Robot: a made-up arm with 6 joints.
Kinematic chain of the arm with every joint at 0, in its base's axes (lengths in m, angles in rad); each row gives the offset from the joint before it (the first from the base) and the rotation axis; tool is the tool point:
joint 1: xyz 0 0 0.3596 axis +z
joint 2: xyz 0 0 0 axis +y
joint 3: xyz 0 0 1.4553 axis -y
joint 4: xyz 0 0 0 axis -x
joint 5: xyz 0.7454 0 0 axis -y
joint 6: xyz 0 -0.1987 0 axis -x
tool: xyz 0 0 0
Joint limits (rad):
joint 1: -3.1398..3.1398
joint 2: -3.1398..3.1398
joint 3: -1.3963..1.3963
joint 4: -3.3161..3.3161
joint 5: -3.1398..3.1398
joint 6: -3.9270..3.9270
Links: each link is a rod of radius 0.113 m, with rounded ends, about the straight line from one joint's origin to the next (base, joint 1, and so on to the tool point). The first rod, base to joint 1, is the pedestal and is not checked.
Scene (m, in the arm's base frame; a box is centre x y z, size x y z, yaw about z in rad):
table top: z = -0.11
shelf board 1: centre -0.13 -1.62 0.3 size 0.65 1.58 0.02 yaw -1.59
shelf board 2: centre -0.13 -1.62 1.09 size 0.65 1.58 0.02 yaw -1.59
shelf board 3: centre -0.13 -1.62 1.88 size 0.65 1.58 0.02 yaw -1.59
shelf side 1: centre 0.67 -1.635 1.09 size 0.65 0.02 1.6 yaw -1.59
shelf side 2: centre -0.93 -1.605 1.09 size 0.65 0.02 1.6 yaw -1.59
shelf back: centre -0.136 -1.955 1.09 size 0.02 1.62 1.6 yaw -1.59
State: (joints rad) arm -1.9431 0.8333 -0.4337 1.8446 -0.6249 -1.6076
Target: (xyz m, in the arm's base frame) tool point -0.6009 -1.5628 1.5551
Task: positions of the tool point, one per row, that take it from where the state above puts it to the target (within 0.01 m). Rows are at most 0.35 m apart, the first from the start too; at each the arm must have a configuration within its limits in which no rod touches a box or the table.
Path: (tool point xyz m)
1: -0.4997 -1.2033 0.6726
2: -0.4816 -1.0000 0.6840
3: -0.5596 -1.0566 0.9238
4: -0.6020 -1.0460 1.2238
5: -0.5891 -0.9520 1.5551
6: -0.6285 -1.1680 1.5782
7: -0.6319 -1.3742 1.5780
8: -0.6009 -1.5627 1.5551

